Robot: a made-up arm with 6 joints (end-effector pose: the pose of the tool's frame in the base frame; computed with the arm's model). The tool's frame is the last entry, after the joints.
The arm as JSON. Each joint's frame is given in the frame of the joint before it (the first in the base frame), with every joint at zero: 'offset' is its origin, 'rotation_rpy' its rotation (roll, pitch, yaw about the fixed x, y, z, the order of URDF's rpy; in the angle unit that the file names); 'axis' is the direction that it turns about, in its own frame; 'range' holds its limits. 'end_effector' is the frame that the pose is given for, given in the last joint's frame.
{
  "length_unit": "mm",
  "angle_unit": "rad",
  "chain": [
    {
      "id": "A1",
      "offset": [
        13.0,
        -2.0,
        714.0
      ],
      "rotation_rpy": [
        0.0,
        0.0,
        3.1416
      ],
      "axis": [
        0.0,
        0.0,
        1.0
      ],
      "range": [
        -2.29,
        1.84
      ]
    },
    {
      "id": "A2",
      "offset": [
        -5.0,
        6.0,
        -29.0
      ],
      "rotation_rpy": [
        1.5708,
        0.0,
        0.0
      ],
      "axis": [
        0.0,
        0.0,
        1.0
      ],
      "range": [
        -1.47,
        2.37
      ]
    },
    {
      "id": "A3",
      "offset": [
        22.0,
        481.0,
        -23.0
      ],
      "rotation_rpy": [
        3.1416,
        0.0,
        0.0
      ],
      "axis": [
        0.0,
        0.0,
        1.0
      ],
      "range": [
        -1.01,
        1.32
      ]
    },
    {
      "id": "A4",
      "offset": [
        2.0,
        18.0,
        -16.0
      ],
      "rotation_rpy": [
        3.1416,
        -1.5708,
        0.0
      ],
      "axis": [
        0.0,
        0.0,
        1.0
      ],
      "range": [
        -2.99,
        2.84
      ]
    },
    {
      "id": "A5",
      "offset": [
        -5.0,
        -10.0,
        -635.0
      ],
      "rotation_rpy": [
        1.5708,
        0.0,
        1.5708
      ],
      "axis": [
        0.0,
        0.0,
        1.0
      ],
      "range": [
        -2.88,
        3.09
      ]
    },
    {
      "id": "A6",
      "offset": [
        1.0,
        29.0,
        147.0
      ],
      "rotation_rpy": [
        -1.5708,
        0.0,
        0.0
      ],
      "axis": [
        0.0,
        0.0,
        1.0
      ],
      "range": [
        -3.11,
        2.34
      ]
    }
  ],
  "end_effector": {
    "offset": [
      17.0,
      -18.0,
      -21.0
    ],
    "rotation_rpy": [
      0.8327,
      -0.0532,
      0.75
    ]
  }
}
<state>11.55 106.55 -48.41 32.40 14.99 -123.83</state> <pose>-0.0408 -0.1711 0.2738 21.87 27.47 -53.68</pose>
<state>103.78 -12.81 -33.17 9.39 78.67 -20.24</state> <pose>0.0772 0.4840 0.9269 -93.53 87.89 -84.20</pose>
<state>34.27 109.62 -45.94 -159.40 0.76 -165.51</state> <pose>-0.1513 0.0290 0.3175 58.69 108.77 64.06</pose>
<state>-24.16 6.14 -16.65 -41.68 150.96 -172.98</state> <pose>0.5103 -0.3440 0.8216 -51.55 76.31 -66.97</pose>
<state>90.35 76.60 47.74 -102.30 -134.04 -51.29</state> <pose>-0.0177 0.9364 0.3527 55.18 145.16 5.85</pose>
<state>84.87 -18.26 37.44 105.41 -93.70 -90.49</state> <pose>-0.0091 0.0692 1.7204 28.59 -103.11 16.67</pose>
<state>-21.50 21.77 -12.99 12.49 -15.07 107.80</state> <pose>0.6043 -0.3741 0.7917 -23.55 55.72 115.01</pose>
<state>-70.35 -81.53 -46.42 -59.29 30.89 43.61</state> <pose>-0.0389 -0.1334 0.9744 -85.29 -83.20 -6.66</pose>
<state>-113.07 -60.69 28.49 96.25 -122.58 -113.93</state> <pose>0.2384 0.4963 1.5216 100.11 51.22 63.74</pose>
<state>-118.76 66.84 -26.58 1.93 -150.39 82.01</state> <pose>-0.2850 -0.2510 0.2474 -140.47 76.84 -33.05</pose>
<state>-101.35 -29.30 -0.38 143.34 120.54 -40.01</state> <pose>0.0697 -0.2783 1.4849 9.91 16.09 99.34</pose>
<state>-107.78 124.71 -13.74 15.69 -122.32 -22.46</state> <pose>-0.1353 0.1064 -0.0128 -133.65 -72.99 32.05</pose>
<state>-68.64 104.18 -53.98 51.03 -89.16 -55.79</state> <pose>-0.1219 0.0159 0.2526 77.09 127.31 -22.94</pose>
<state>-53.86 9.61 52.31 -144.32 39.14 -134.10</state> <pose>0.4563 -0.4028 1.5442 -52.25 17.15 23.49</pose>
